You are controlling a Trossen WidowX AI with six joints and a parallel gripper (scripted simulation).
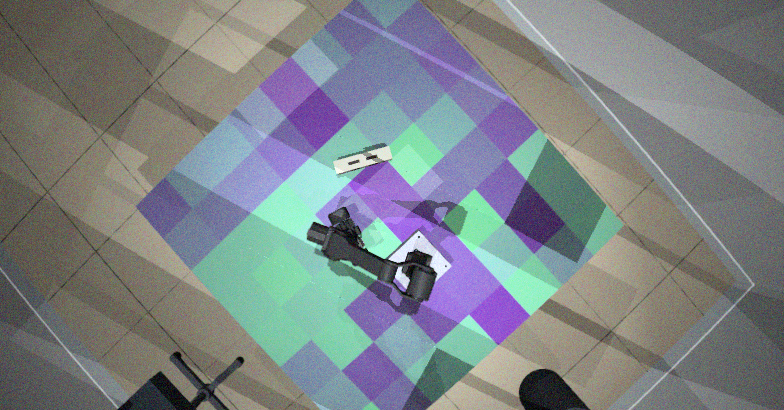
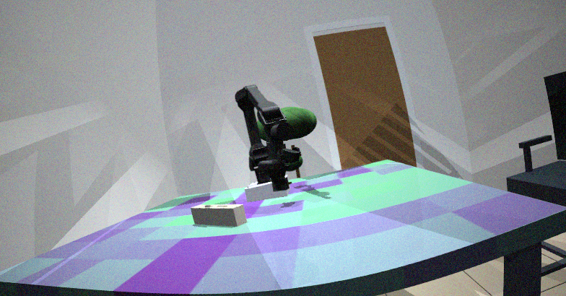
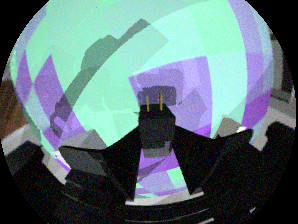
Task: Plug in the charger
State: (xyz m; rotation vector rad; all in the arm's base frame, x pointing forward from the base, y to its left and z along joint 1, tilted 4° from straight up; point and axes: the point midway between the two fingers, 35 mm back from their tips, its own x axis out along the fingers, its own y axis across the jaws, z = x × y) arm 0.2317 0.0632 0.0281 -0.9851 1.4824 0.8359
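The charger lies 2 cm to the left of my gripper tip, 1 cm ahead of it and 1 cm above it.
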